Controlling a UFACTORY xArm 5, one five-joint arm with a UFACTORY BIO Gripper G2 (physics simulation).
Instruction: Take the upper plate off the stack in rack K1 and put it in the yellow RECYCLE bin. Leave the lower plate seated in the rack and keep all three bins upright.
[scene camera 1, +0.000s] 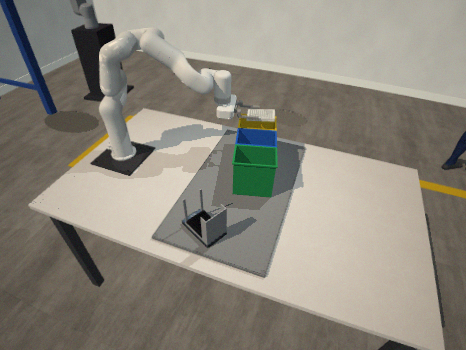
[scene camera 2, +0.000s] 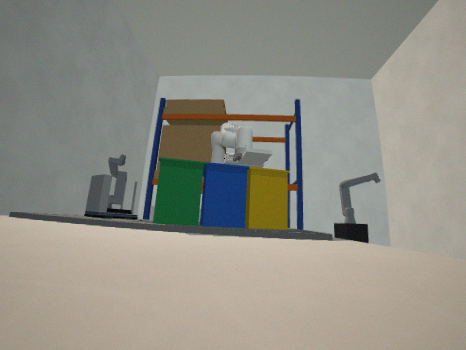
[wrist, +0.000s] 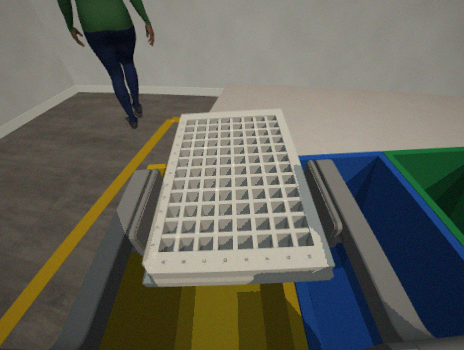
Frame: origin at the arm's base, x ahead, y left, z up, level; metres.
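Seen in the pictures: hand at its tool point: (scene camera 1: 254, 113) (scene camera 2: 251, 158) (wrist: 233, 204); arm's base at its link origin: (scene camera 1: 124, 153).
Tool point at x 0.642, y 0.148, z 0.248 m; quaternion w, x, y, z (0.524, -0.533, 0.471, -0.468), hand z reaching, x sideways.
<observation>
Pixels of each thing's top centre, then the offset from my tool point to it. Level surfaces: height alone.
- white gridded plate at its top centre: (wrist: 232, 159) (scene camera 2: 254, 154) (scene camera 1: 261, 113) 0.004 m left, 0.031 m ahead, 0.003 m up
- yellow bin at its top centre: (wrist: 200, 235) (scene camera 2: 260, 174) (scene camera 1: 257, 121) 0.031 m left, 0.015 m ahead, 0.062 m down
- blue bin at its top centre: (wrist: 364, 225) (scene camera 2: 223, 171) (scene camera 1: 256, 137) 0.099 m right, 0.032 m ahead, 0.062 m down
- green bin at its top centre: (scene camera 2: 183, 167) (scene camera 1: 255, 155) 0.228 m right, 0.049 m ahead, 0.062 m down
- rack at its top centre: (scene camera 1: 202, 202) (scene camera 2: 118, 179) 0.509 m right, 0.092 m back, 0.093 m down
- grey mat at its surface level: 0.242 m down
- white table at its surface level: 0.255 m down
My gripper (scene camera 1: 250, 112) (wrist: 234, 200) is shut on a white gridded plate (scene camera 1: 261, 115) (scene camera 2: 257, 157) (wrist: 240, 257), one finger on each long side. The plate is roughly level, close above the rim of the yellow bin (scene camera 1: 243, 123) (scene camera 2: 268, 200) (wrist: 215, 315). In the wrist view its right side overlaps the edge of the blue bin (scene camera 1: 256, 137) (scene camera 2: 225, 195) (wrist: 415, 230). The green bin (scene camera 1: 254, 181) (scene camera 2: 178, 192) (wrist: 430, 172) stands beside the blue one. All three bins are upright. The rack (scene camera 1: 215, 226) (scene camera 2: 98, 196) stands apart; I cannot make out a lower plate in its dark interior.
The bins stand in a row, close together, on a grey mat (scene camera 1: 250, 245) on the white table (scene camera 1: 350, 225). The rack is on the same mat, near its front left corner, with thin upright posts. A person (wrist: 107, 17) stands on the floor beyond the table.
</observation>
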